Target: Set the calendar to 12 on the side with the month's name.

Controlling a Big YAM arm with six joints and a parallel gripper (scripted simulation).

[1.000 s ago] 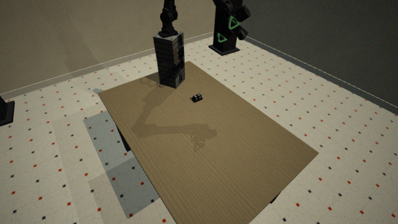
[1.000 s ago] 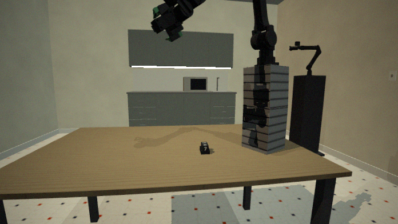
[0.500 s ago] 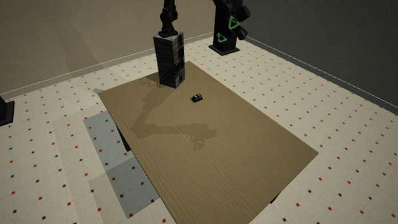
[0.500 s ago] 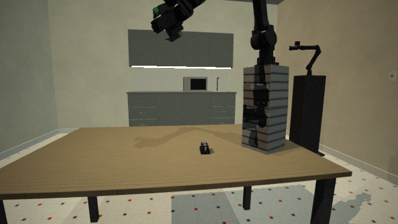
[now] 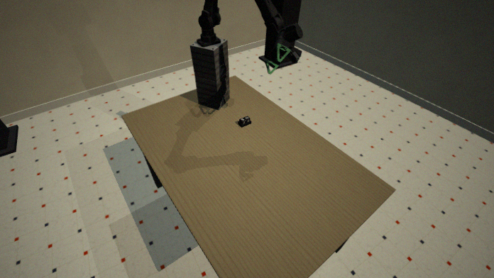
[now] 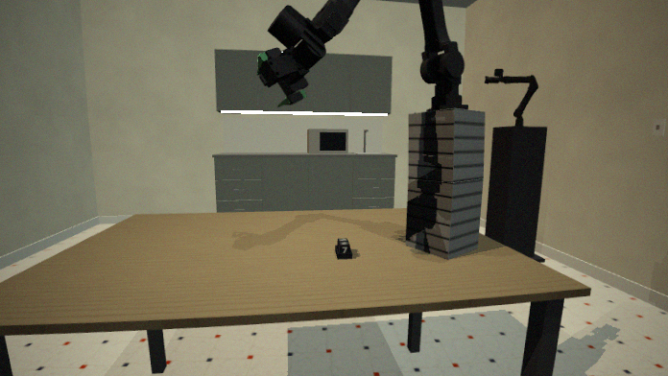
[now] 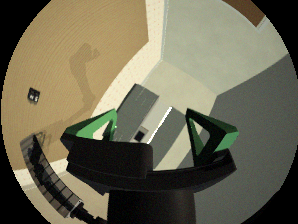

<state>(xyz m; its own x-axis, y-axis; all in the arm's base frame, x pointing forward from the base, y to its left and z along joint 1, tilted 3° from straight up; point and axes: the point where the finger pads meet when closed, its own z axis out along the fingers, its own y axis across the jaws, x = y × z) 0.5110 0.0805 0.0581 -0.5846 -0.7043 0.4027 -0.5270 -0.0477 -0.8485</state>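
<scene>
My hand is 46 cm above the black calendar tray, 20 cm past it and 2 cm to the left of it.
</scene>
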